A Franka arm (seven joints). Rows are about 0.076 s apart.
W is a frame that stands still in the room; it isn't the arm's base.
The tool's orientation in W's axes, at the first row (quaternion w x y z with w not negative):
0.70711 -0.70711 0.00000 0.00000
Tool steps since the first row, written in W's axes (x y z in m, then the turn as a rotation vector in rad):
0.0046 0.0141 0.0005 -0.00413 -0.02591 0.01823
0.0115 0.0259 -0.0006 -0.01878 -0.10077 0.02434
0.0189 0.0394 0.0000 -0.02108 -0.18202 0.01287
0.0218 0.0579 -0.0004 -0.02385 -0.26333 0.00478
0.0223 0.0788 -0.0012 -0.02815 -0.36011 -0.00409
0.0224 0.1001 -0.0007 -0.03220 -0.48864 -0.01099
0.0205 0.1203 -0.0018 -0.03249 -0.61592 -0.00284
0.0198 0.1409 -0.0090 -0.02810 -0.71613 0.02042
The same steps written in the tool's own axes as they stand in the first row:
0.0046 -0.0005 0.0141 -0.00413 -0.01823 -0.02591
0.0115 0.0006 0.0259 -0.01878 -0.02434 -0.10077
0.0189 0.0000 0.0394 -0.02108 -0.01287 -0.18202
0.0218 0.0004 0.0579 -0.02385 -0.00478 -0.26333
0.0223 0.0012 0.0788 -0.02815 0.00409 -0.36011
0.0224 0.0007 0.1001 -0.03220 0.01099 -0.48864
0.0205 0.0018 0.1203 -0.03249 0.00284 -0.61592
0.0198 0.0090 0.1409 -0.02810 -0.02042 -0.71613

